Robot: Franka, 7 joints.
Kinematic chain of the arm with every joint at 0, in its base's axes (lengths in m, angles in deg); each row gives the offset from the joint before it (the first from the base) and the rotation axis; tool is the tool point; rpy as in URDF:
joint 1: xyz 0 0 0.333 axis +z
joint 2: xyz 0 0 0 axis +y
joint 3: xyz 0 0 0.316 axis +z
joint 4: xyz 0.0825 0 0 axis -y
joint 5: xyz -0.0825 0 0.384 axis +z
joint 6: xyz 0 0 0 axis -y
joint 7: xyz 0.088 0 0 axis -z
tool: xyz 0 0 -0.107 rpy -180 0 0
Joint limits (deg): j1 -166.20..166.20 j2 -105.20..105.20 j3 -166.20..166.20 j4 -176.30..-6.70 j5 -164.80..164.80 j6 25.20..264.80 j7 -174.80..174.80
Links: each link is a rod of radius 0.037 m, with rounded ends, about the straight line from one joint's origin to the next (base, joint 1, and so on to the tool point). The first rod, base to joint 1, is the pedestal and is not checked.
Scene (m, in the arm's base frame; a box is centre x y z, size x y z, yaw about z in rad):
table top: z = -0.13
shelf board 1: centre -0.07 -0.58 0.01 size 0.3 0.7 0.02 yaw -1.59
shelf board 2: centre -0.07 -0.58 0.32 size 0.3 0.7 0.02 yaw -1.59
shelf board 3: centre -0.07 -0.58 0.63 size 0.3 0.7 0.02 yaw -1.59
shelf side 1: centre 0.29 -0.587 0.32 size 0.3 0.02 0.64 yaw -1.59
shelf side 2: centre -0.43 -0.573 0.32 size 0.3 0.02 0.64 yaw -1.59
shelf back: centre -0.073 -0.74 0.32 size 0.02 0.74 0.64 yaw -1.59
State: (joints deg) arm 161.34 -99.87 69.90 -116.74 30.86 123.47 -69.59
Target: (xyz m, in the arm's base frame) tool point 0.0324 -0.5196 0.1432
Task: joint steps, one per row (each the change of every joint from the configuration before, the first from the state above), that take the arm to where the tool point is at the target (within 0.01 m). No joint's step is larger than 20 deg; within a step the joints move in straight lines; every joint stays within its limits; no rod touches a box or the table.
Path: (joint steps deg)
1: -1.13 -1.33 -0.31 -14.89 -19.19 -10.93 -8.20
2: -1.12 -1.34 -0.31 -14.89 -19.18 -10.93 -8.20
3: -1.13 -1.33 -0.31 -14.89 -19.19 -10.93 -8.20
4: -1.12 -1.33 -0.31 -14.89 -19.18 -10.92 -8.20
5: 2.34 7.71 11.82 11.28 19.32 -9.22 8.20
6: 2.34 7.71 11.83 11.27 19.32 -9.22 8.20
7: 2.34 7.71 11.83 11.28 19.33 -9.21 8.20
8: 2.34 7.71 11.82 11.27 19.32 -9.22 8.20
9: 0.00 -15.42 -8.93 14.31 1.64 16.79 0.00
10: 0.00 -15.42 -8.92 14.32 1.64 16.78 0.00

